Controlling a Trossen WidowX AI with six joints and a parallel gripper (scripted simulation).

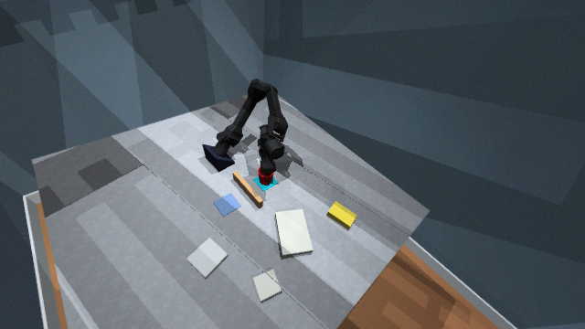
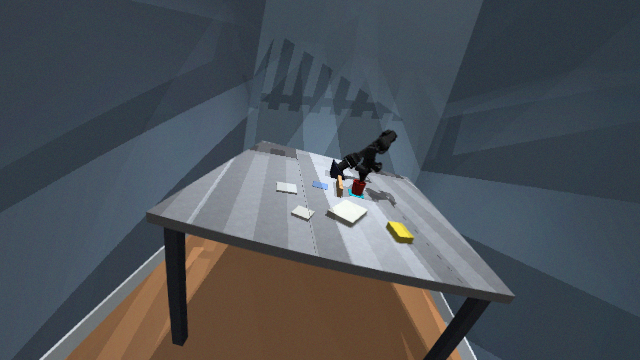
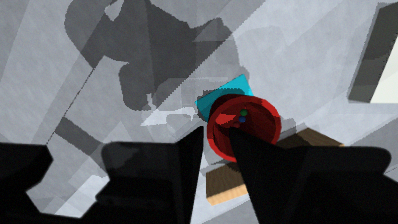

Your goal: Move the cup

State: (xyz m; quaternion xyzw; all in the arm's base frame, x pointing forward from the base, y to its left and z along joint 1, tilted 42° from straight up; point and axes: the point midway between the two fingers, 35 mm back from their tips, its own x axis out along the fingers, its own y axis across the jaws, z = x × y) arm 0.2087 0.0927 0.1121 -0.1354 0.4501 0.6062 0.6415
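Now: gripper tip 30 mm short of the cup, 30 mm above it and 10 mm to the left of it. Round my gripper tip: wooden bar: 120 mm to the right, 60 mm below, 40 mm ahead; green marble: 60 mm below, 40 mm ahead, 20 mm to the right; blue marble: 60 mm below, 40 mm ahead, 30 mm to the right.
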